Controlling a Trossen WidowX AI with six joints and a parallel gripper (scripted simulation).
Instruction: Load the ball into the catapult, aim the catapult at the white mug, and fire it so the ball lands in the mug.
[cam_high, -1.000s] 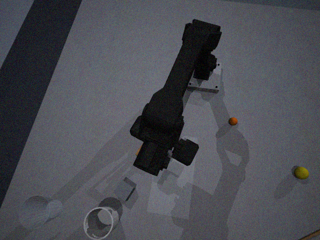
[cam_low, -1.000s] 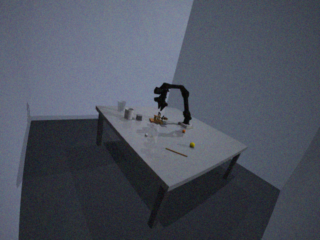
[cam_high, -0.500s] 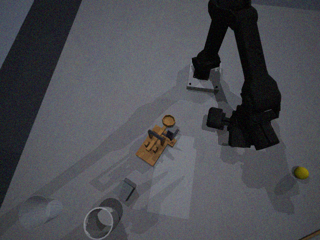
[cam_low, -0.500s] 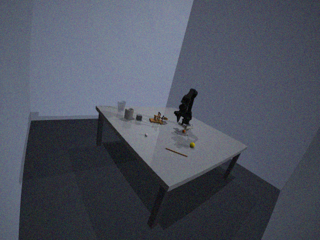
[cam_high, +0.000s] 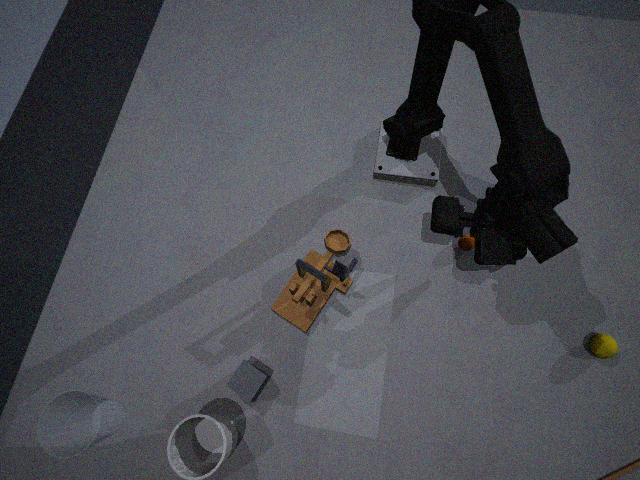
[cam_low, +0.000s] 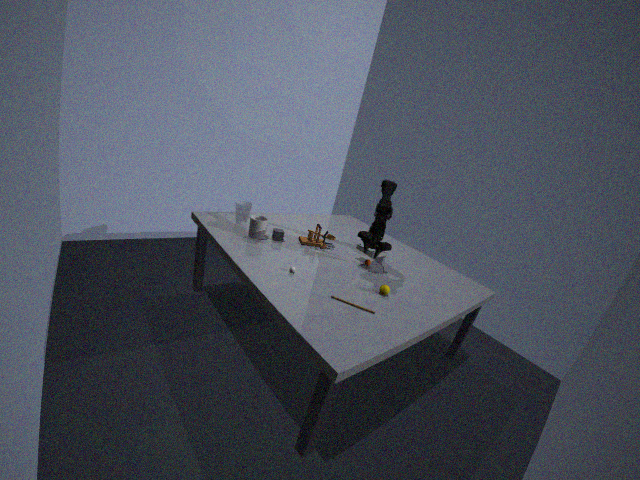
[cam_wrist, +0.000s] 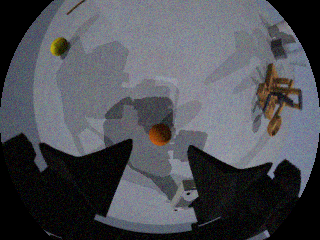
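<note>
The orange ball is 4 cm below my gripper tip. The rest, counted from my gripper tip: yellow ball: 26 cm to the left, 13 cm ahead, 3 cm below; thin wooden stick: 34 cm ahead, 29 cm to the left, 5 cm below; wooden catapult: 24 cm to the right, 13 cm ahead.
</note>
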